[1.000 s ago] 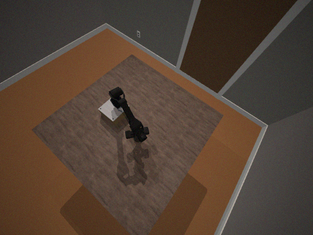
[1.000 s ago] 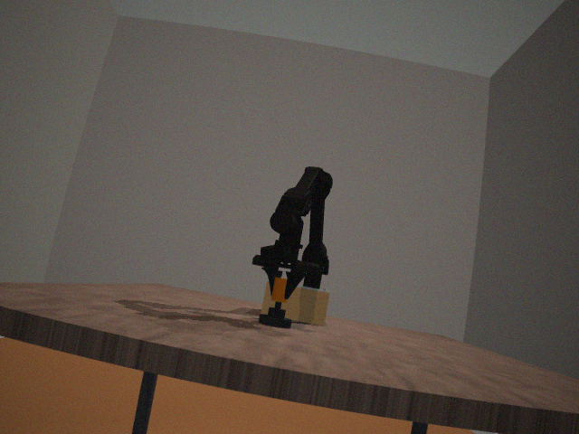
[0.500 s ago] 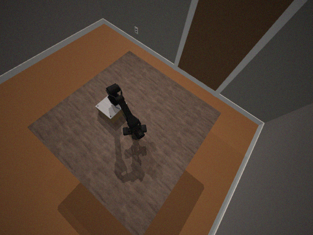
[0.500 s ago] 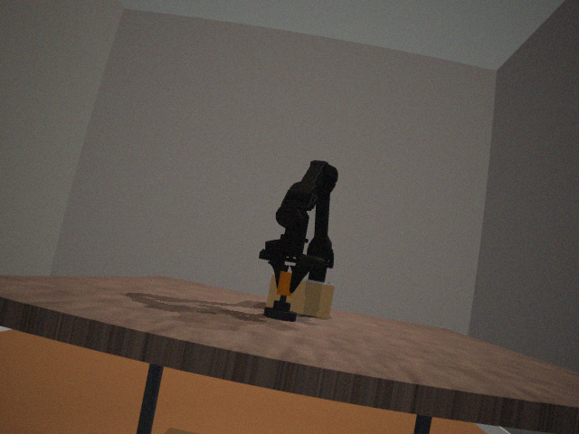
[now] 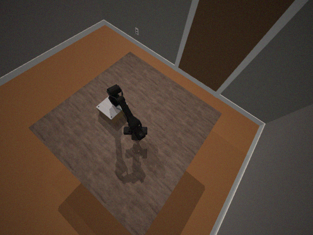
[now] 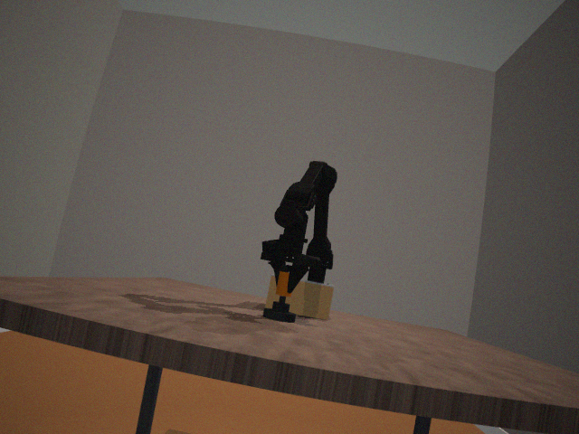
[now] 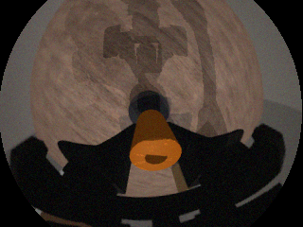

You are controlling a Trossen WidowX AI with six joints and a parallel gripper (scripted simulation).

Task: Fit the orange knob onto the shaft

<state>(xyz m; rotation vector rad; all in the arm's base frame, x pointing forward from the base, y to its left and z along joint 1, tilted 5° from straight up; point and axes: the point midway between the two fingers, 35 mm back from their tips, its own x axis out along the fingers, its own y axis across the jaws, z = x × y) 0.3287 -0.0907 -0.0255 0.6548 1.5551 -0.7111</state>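
My gripper tip is now 20 mm below the orange knob. From my gripper tip the other things lie so: pedestal: 40 mm below.
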